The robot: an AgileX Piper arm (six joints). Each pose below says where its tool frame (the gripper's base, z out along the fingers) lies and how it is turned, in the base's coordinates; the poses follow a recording.
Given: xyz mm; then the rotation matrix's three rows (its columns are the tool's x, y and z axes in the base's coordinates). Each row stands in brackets.
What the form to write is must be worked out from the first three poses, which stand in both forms.
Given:
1: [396 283 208], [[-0.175 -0.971 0.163], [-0.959 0.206 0.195], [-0.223 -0.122 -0.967]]
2: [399 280 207], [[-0.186 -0.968 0.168], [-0.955 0.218 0.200], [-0.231 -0.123 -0.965]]
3: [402 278 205], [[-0.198 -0.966 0.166], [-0.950 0.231 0.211], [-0.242 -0.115 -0.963]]
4: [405 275 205], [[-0.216 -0.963 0.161], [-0.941 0.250 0.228], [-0.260 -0.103 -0.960]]
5: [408 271 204], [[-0.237 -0.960 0.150], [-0.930 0.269 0.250], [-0.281 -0.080 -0.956]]
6: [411 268 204], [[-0.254 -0.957 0.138], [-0.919 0.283 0.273], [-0.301 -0.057 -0.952]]
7: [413 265 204], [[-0.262 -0.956 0.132], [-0.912 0.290 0.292], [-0.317 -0.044 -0.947]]
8: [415 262 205], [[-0.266 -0.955 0.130], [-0.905 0.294 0.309], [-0.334 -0.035 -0.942]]
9: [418 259 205], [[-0.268 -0.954 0.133], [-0.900 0.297 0.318], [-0.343 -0.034 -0.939]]
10: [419 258 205], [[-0.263 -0.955 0.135], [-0.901 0.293 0.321], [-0.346 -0.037 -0.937]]
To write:
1: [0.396 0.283 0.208], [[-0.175 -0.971 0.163], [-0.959 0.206 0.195], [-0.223 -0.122 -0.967]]
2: [0.399 0.280 0.207], [[-0.186 -0.968 0.168], [-0.955 0.218 0.200], [-0.231 -0.123 -0.965]]
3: [0.402 0.278 0.205], [[-0.198 -0.966 0.166], [-0.950 0.231 0.211], [-0.242 -0.115 -0.963]]
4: [0.405 0.275 0.205], [[-0.216 -0.963 0.161], [-0.941 0.250 0.228], [-0.260 -0.103 -0.960]]
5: [0.408 0.271 0.204], [[-0.237 -0.960 0.150], [-0.930 0.269 0.250], [-0.281 -0.080 -0.956]]
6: [0.411 0.268 0.204], [[-0.254 -0.957 0.138], [-0.919 0.283 0.273], [-0.301 -0.057 -0.952]]
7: [0.413 0.265 0.204], [[-0.262 -0.956 0.132], [-0.912 0.290 0.292], [-0.317 -0.044 -0.947]]
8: [0.415 0.262 0.205], [[-0.266 -0.955 0.130], [-0.905 0.294 0.309], [-0.334 -0.035 -0.942]]
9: [0.418 0.259 0.205], [[-0.268 -0.954 0.133], [-0.900 0.297 0.318], [-0.343 -0.034 -0.939]]
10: [0.419 0.258 0.205], [[-0.263 -0.955 0.135], [-0.901 0.293 0.321], [-0.346 -0.037 -0.937]]
